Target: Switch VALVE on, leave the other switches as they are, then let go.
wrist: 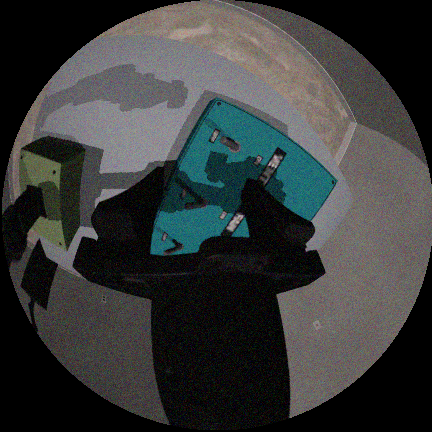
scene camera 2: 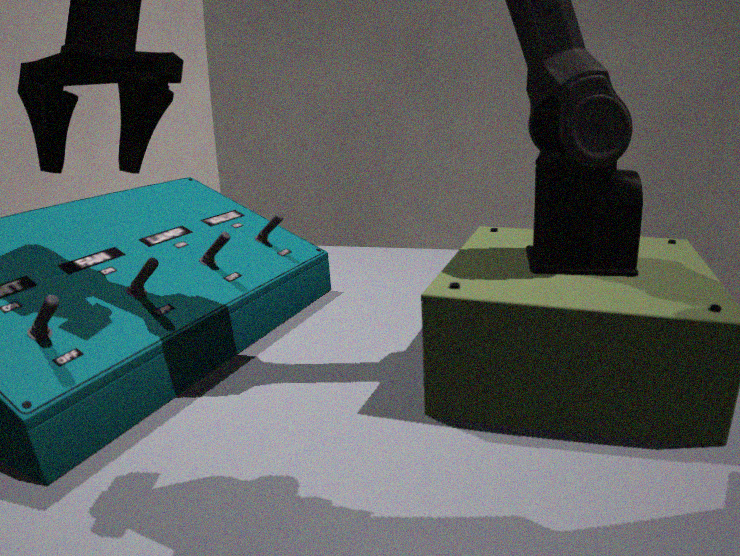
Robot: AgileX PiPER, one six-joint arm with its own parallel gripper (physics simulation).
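Observation:
The teal switch panel (scene camera 2: 173, 200) (wrist: 300, 180) has four dark levers. The nearest lever (scene camera 2: 44, 319) (wrist: 231, 144) stands by a partly hidden label, the second lever (scene camera 2: 143, 278) (wrist: 195, 204) by the FAN label (scene camera 2: 92, 259). The third lever (scene camera 2: 215, 249) (wrist: 173, 247) and the far lever (scene camera 2: 269, 231) stand by blurred labels; I cannot read which is VALVE. All four lean alike in the scene view, seemingly toward the OFF side. My gripper (scene camera 2: 90, 172) (wrist: 204, 180) is open and empty, above the panel, touching no lever. My fingers hide part of the panel in the wrist view.
The olive-green base block (scene camera 2: 574, 370) (wrist: 74, 200) carries the arm's base and stands right of the panel in the scene view. Both stand on a pale table (scene camera 2: 287, 442) (wrist: 130, 135). Shadows of the arm fall on the panel and the table.

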